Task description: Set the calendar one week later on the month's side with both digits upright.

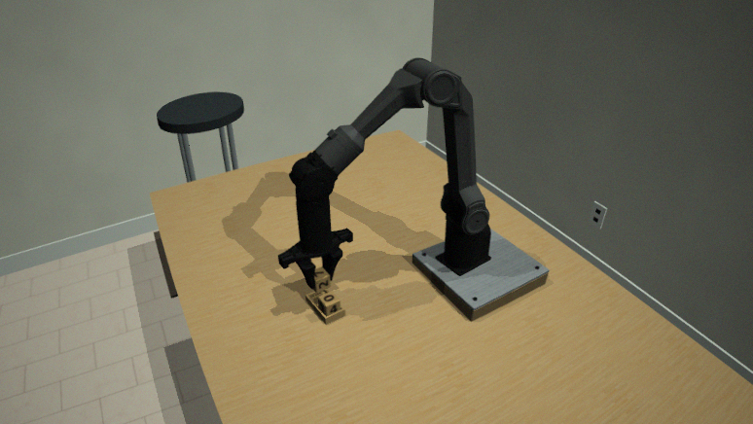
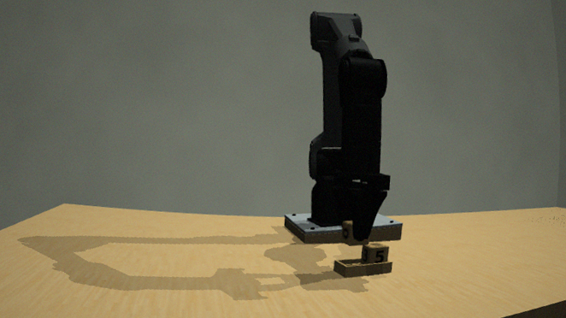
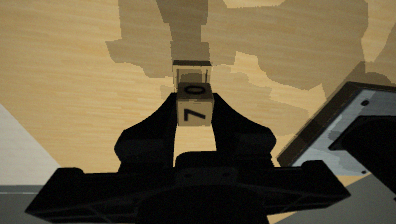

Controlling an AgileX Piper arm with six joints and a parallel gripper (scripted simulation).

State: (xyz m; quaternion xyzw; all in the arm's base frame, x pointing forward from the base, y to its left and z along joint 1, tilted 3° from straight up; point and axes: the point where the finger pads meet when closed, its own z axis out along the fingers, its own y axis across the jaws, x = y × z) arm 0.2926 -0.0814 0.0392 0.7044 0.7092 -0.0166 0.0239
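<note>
Right now the small wooden tray is 5 cm below my hand and 2 cm to the left of it.
</note>
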